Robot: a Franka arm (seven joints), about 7 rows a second.
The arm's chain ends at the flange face. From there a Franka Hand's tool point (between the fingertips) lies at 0.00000 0.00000 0.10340 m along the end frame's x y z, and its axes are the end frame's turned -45 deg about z.
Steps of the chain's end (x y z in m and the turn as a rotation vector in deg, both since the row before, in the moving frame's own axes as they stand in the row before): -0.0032 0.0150 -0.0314 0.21 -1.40 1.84; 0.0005 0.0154 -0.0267 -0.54 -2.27 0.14; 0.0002 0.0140 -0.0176 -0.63 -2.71 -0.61; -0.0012 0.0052 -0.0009 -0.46 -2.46 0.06; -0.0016 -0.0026 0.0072 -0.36 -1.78 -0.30; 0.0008 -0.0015 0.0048 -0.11 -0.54 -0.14
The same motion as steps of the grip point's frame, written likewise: -0.0144 0.0063 -0.0314 1.14 -0.84 1.84; -0.0141 0.0090 -0.0268 1.22 -1.99 0.14; -0.0140 0.0074 -0.0177 1.47 -2.36 -0.61; -0.0082 0.0003 -0.0010 1.41 -2.06 0.06; -0.0020 -0.0048 0.0071 1.00 -1.51 -0.30; 0.0008 -0.0010 0.0048 0.30 -0.46 -0.14
